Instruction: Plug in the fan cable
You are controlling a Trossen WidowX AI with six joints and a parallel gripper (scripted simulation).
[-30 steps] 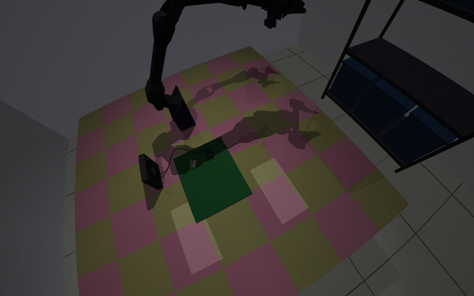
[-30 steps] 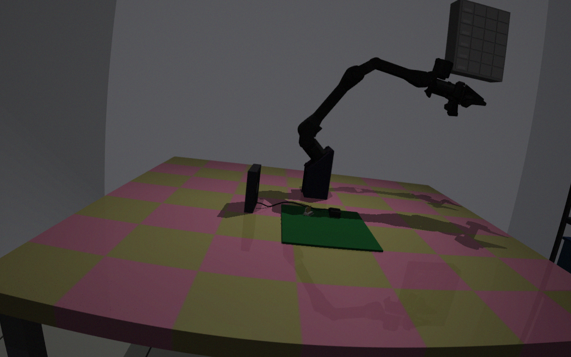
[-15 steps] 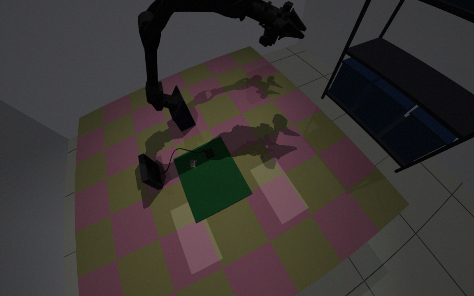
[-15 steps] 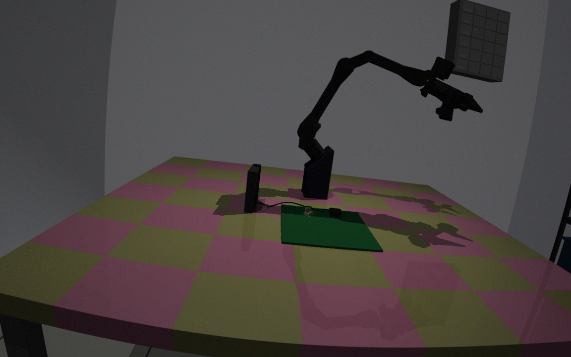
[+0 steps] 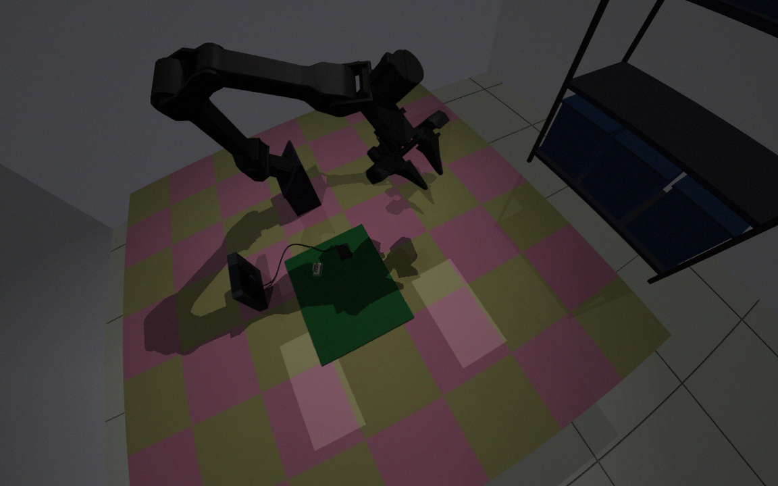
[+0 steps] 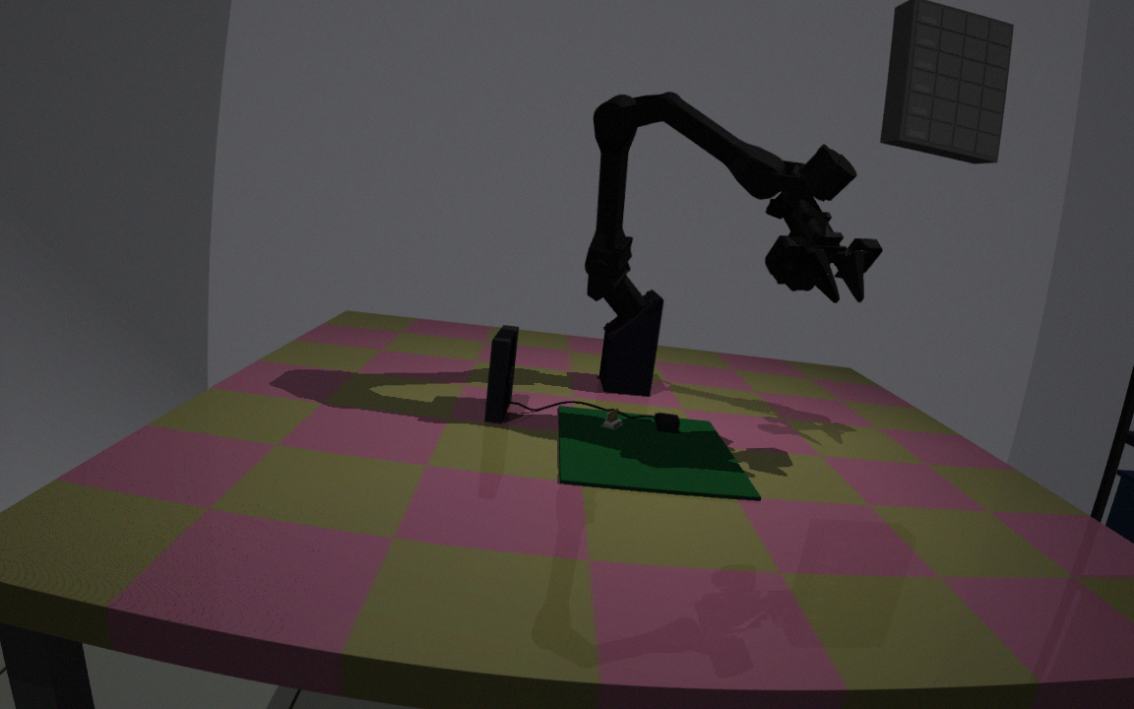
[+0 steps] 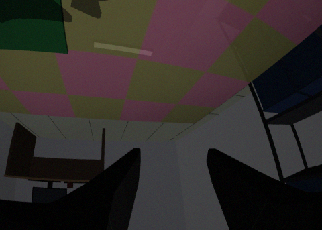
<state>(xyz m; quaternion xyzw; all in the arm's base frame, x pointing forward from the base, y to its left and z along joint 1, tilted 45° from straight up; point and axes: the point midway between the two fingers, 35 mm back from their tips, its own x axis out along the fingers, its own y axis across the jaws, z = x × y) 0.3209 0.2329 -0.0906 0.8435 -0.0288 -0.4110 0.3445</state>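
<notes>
My gripper tip is now 220 mm above the dark fan plug, 210 mm to the left of it and 90 mm past it. Also, from my gripper tip: black cable 240 mm to the right, 230 mm below, 100 mm behind; then green board 260 mm to the right, 250 mm below; then fan 460 mm to the right, 180 mm below, 120 mm behind.
</notes>
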